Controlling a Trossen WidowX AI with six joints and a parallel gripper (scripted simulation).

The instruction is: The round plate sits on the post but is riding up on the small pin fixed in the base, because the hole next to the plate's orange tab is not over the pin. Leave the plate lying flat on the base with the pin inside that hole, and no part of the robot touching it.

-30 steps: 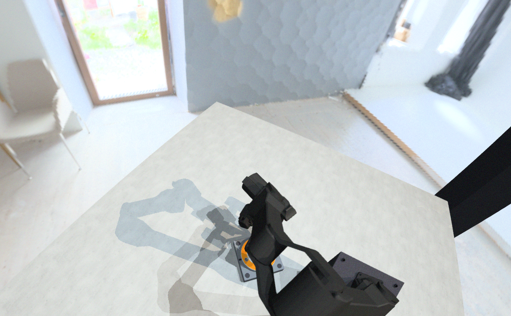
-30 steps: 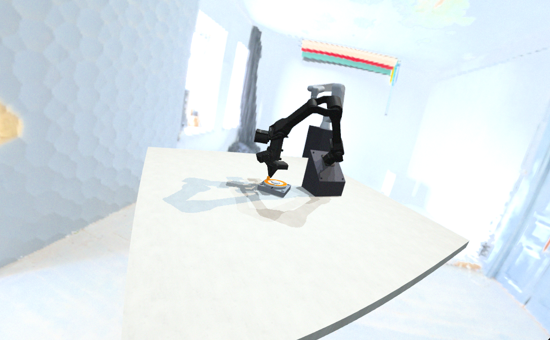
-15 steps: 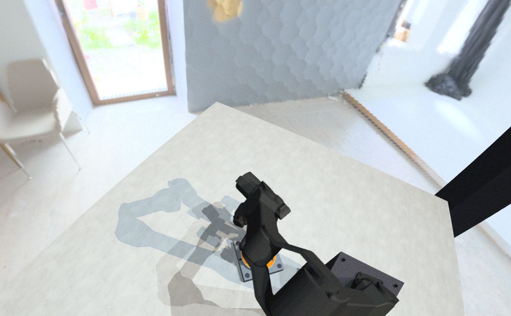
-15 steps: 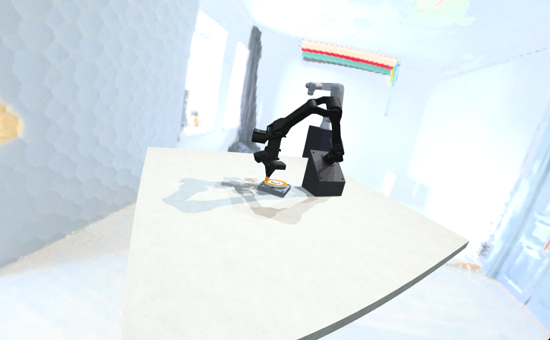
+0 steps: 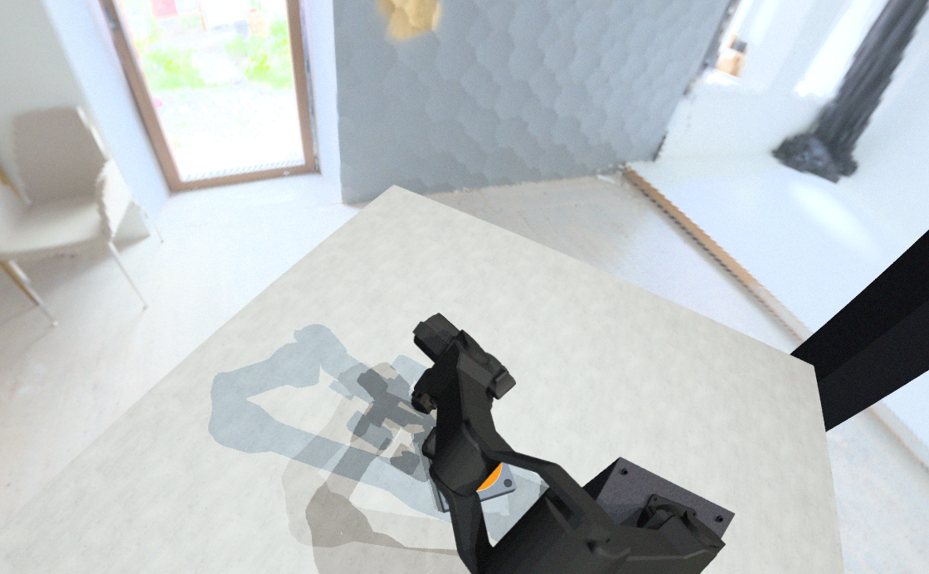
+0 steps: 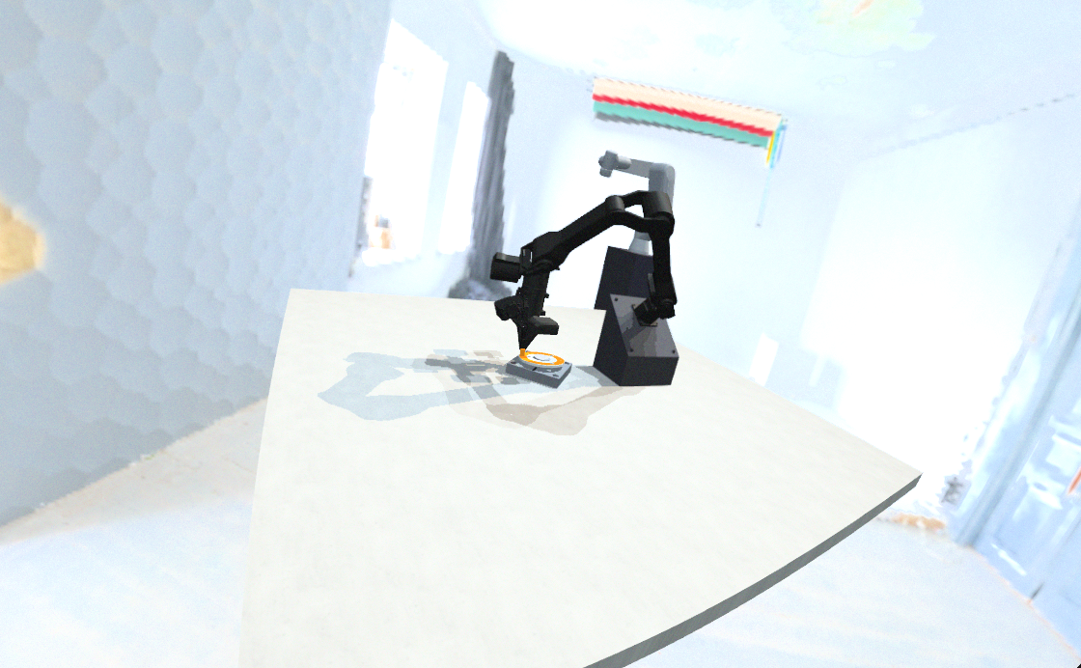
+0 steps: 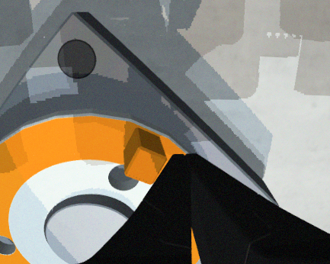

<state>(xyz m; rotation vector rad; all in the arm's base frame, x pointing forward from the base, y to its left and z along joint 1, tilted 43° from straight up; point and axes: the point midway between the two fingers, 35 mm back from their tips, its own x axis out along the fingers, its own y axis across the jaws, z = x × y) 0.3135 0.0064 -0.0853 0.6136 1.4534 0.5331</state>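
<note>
Now: gripper tip 30 mm to the right of the round orange plate and 10 mm past it. From my gripper tip the other things lie so: grey square base 40 mm to the left, 30 mm behind, 20 mm below.
</note>
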